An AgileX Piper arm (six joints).
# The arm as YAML. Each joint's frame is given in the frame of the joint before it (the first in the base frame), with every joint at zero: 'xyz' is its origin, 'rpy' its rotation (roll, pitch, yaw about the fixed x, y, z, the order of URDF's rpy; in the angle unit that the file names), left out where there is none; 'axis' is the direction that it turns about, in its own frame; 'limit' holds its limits. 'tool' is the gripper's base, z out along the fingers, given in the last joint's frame.
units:
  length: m
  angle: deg
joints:
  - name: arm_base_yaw
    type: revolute
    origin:
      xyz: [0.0, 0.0, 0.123]
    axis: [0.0, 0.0, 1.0]
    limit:
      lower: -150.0
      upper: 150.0
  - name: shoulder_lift
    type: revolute
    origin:
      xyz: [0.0, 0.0, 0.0]
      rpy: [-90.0, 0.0, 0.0]
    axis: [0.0, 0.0, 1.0]
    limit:
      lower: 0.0
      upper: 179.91
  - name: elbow
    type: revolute
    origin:
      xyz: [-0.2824, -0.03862, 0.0]
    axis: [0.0, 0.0, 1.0]
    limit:
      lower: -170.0
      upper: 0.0
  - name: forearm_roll
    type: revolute
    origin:
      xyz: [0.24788, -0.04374, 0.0]
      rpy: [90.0, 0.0, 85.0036]
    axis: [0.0, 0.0, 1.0]
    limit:
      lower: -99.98
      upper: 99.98
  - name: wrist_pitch
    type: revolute
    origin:
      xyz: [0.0, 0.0, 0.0]
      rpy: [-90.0, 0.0, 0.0]
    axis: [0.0, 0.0, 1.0]
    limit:
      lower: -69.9
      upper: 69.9
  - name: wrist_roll
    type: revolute
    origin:
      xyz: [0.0, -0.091, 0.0]
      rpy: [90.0, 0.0, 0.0]
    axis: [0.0, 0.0, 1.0]
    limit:
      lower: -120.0
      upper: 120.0
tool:
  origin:
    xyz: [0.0, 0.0, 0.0]
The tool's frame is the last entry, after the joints.
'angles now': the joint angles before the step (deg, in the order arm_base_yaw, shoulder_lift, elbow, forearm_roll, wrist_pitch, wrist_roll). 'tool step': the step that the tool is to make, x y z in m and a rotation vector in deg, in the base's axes. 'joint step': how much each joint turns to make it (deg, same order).
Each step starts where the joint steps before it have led.
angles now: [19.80 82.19 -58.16 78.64 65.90 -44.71]
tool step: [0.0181 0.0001 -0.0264 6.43 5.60 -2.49]
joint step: [-1.74 5.30 3.09 9.88 1.83 -5.87]
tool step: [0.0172 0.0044 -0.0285 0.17 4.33 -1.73]
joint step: [-0.15 5.72 0.47 2.98 -0.60 -2.30]
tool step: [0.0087 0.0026 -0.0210 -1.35 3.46 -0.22]
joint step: [0.00 3.82 0.01 0.00 -0.30 -0.14]
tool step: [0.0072 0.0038 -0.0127 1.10 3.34 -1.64]
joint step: [0.31 2.82 0.00 2.84 -0.21 0.00]
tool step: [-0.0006 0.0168 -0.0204 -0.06 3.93 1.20]
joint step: [2.89 3.92 -0.03 2.16 -0.38 -0.22]
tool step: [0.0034 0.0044 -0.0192 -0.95 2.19 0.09]
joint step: [0.54 3.35 0.00 0.70 -0.26 -1.09]
